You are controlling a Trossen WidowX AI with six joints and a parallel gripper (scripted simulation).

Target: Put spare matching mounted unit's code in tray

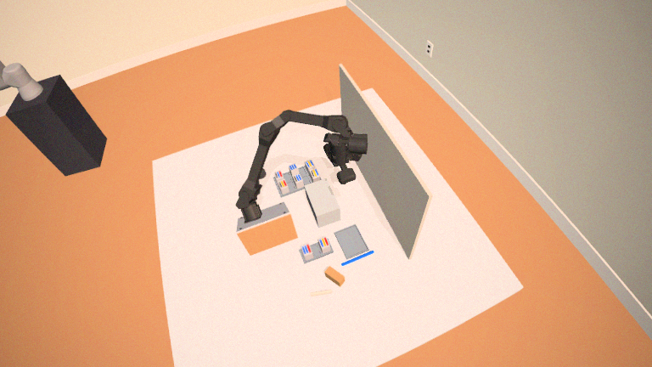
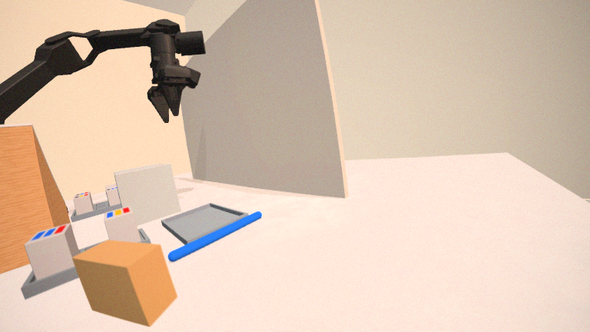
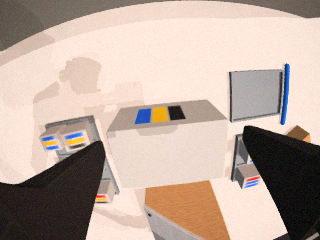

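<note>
My gripper tip is 15 cm to the right of the grey spare block, 15 cm above it and 8 cm past it. From my gripper tip the other things lie so: grey tray (20 cm below, 19 cm to the right, 2 cm behind); tall grey panel (15 cm ahead, 3 cm above, 2 cm to the left); mounted unit (15 cm below, 9 cm behind).
</note>
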